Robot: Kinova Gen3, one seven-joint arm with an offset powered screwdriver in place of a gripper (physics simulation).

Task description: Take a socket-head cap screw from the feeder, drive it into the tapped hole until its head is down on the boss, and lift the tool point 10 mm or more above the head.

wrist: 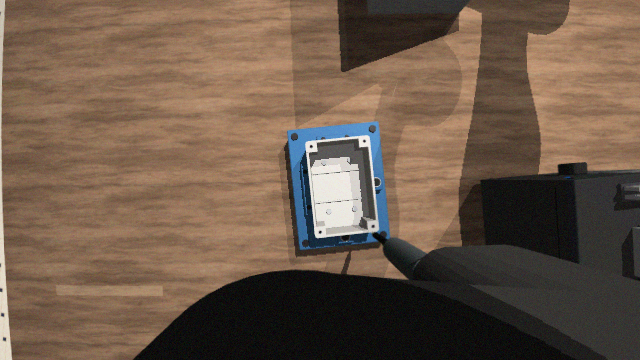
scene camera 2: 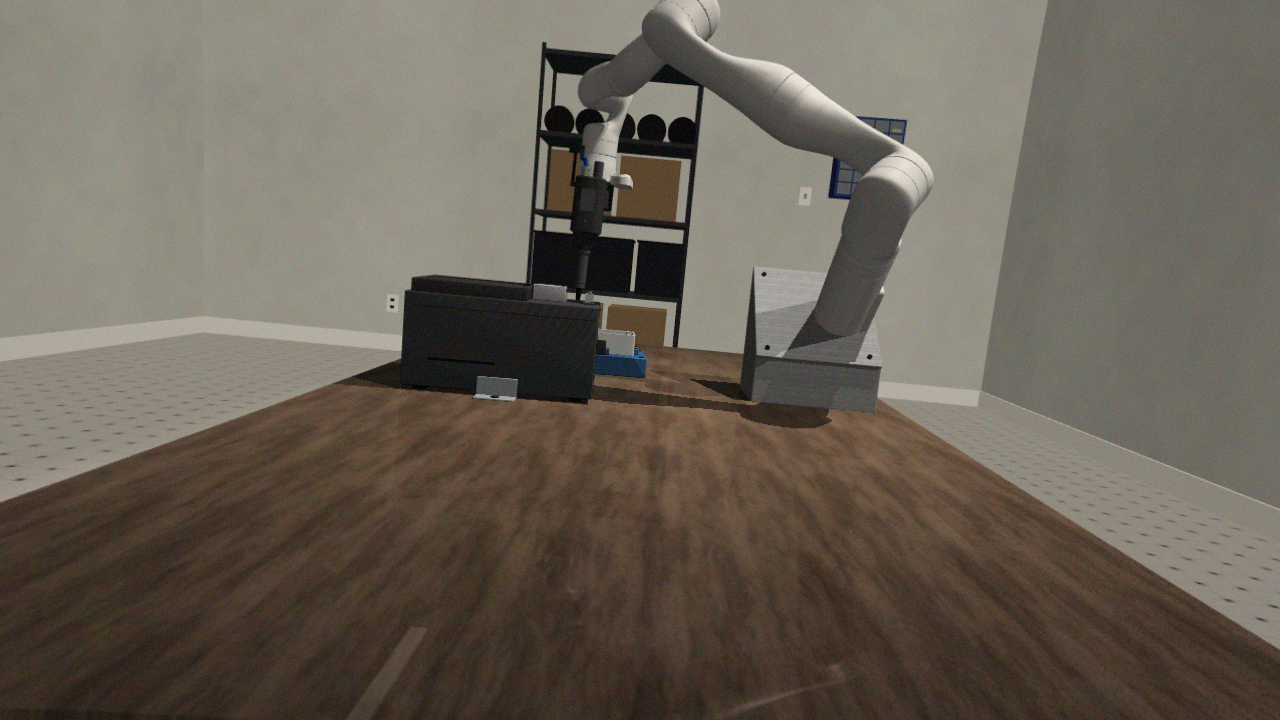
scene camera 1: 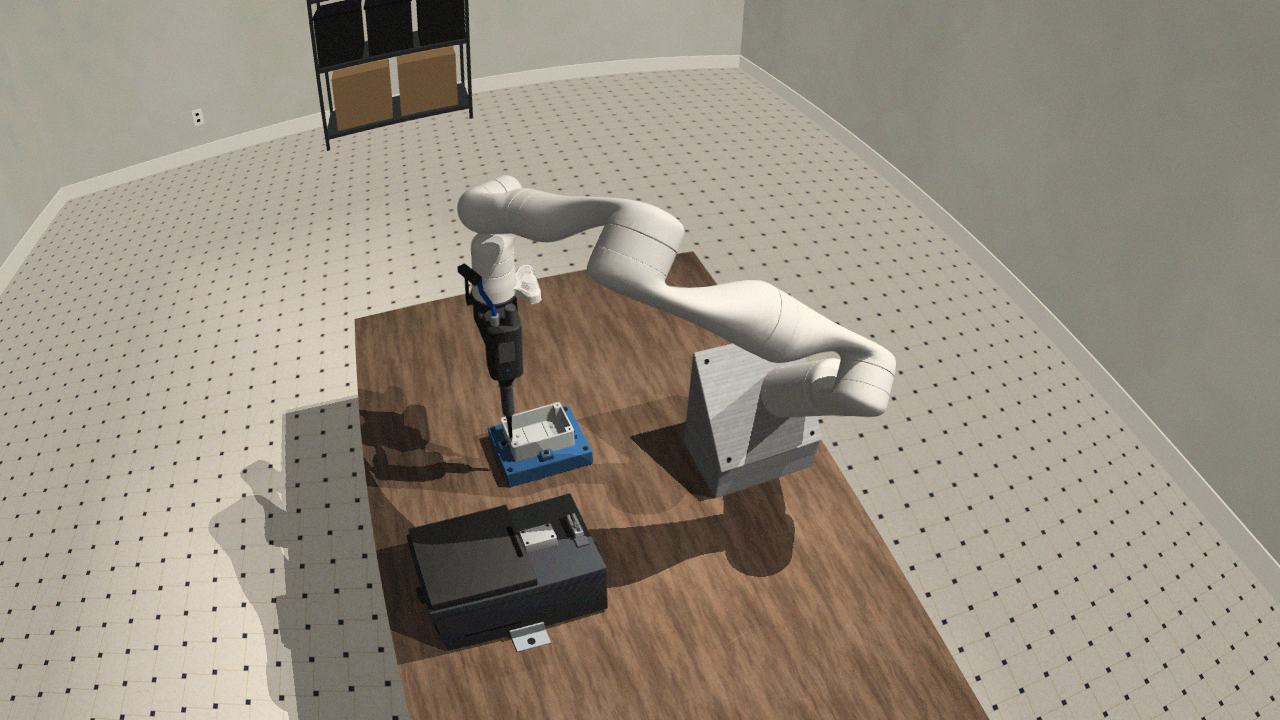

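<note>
My screwdriver (scene camera 1: 510, 437) (wrist: 377, 236) points down, its dark tip at the lower right corner boss (wrist: 372, 226) of the white open-topped housing (scene camera 1: 543, 436) (wrist: 340, 233) in the wrist view. Whether the tip touches the boss I cannot tell. No screw can be made out on the tip, and the hole under it is too small to judge. In scene camera 2 the screwdriver's lower end goes behind the black feeder (scene camera 1: 519, 591) (scene camera 2: 501, 344) (wrist: 530, 220). The housing sits in a blue fixture (scene camera 1: 547, 467) (scene camera 2: 626, 363) (wrist: 334, 129).
The feeder's metal pick-up part (scene camera 1: 575, 526) (wrist: 630, 193) is on its top. A small metal bracket (scene camera 1: 529, 636) (scene camera 2: 495, 386) is at its front. The arm's grey slanted base block (scene camera 1: 738, 429) (scene camera 2: 805, 380) stands right of the fixture. A shelf rack (scene camera 1: 469, 62) (scene camera 2: 693, 179) stands beyond the table.
</note>
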